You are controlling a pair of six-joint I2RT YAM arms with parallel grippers.
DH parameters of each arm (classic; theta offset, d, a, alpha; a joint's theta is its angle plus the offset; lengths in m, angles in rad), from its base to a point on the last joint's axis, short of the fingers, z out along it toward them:
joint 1: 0 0.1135 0.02 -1.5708
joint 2: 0 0 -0.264 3.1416
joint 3: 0.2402 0 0.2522 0
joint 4: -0.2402 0 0.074 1.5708
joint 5: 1.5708 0 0 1.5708
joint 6: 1.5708 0.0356 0 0
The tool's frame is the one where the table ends.
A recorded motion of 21 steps. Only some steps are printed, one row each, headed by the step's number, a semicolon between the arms.
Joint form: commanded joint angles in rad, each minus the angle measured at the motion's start. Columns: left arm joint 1, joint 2, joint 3, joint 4, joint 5, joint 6; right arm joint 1, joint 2, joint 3, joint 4, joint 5, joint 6.
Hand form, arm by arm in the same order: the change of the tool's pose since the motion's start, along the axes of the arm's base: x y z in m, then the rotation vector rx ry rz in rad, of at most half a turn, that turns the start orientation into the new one. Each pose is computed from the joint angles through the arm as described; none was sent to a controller.
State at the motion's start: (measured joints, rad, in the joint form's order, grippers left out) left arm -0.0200 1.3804 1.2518 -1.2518 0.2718 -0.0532; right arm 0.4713 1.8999 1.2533 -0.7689 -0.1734 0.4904
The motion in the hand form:
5: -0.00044 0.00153 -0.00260 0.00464 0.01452 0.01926; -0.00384 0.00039 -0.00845 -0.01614 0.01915 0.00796
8: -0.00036 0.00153 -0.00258 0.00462 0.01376 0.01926; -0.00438 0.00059 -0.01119 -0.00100 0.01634 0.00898
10: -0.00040 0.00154 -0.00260 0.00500 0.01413 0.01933; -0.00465 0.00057 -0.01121 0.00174 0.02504 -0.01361
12: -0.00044 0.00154 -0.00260 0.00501 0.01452 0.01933; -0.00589 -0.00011 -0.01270 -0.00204 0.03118 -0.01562
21: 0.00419 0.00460 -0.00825 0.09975 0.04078 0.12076; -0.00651 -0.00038 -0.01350 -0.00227 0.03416 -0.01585
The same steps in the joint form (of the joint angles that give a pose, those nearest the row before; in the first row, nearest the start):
5: 0.0053 0.0015 -0.0080 -0.0015 -0.0069 -0.0134; 0.0065 0.0107 -0.0202 0.0061 0.0053 -0.0023
8: 0.0053 0.0015 -0.0080 -0.0008 -0.0069 -0.0133; 0.0065 0.0107 -0.0332 0.0286 -0.0069 -0.0015
10: 0.0053 0.0015 -0.0080 -0.0011 -0.0072 -0.0134; 0.0065 0.0107 -0.0332 0.0263 -0.0099 0.0221
12: 0.0053 0.0015 -0.0080 -0.0015 -0.0073 -0.0134; 0.0065 0.0107 -0.0393 0.0256 -0.0092 0.0240
21: 0.0023 0.0210 -0.0107 0.0103 -0.1186 -0.1011; 0.0065 0.0107 -0.0427 0.0263 -0.0103 0.0244

